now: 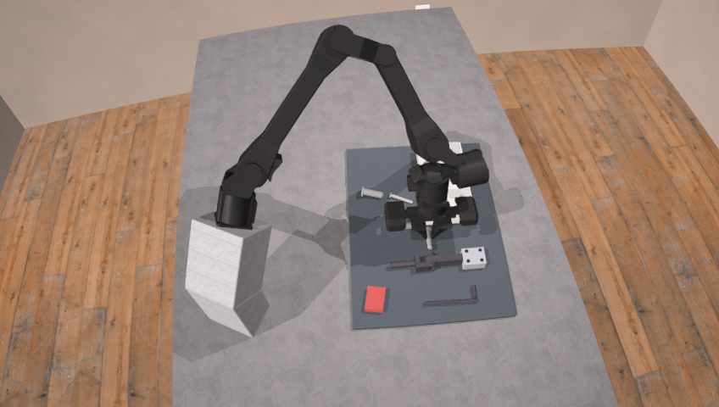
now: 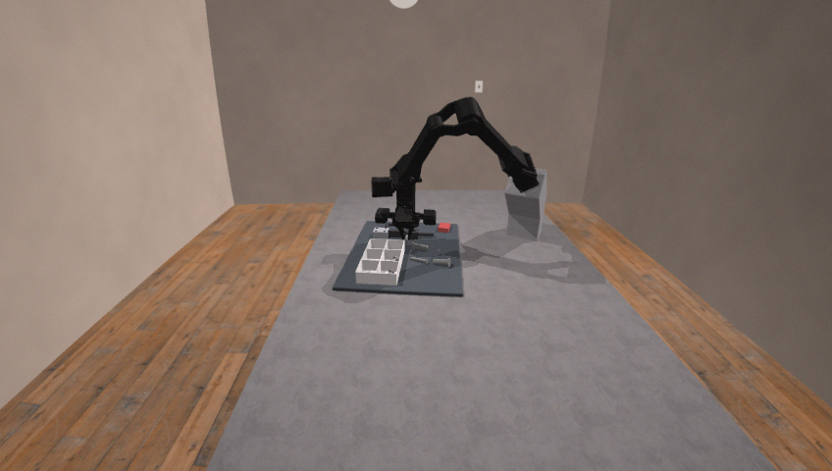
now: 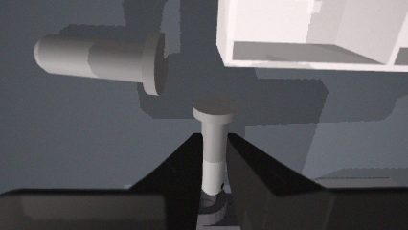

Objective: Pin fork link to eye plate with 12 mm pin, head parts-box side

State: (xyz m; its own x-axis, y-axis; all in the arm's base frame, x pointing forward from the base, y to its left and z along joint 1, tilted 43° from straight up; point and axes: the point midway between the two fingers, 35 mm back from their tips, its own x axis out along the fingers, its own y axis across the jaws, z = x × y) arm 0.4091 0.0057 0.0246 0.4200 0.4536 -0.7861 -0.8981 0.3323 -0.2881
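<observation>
My gripper is now 60 mm to the left of the eye plate, 40 mm above it and 10 mm short of it. Also, from my hand: dark L-shaped key: 150 mm to the right, 50 mm below, 40 mm ahead; then white parts box: 140 mm to the left, 70 mm ahead, 40 mm below; then red block: 140 mm behind, 120 mm to the right, 40 mm below.
</observation>
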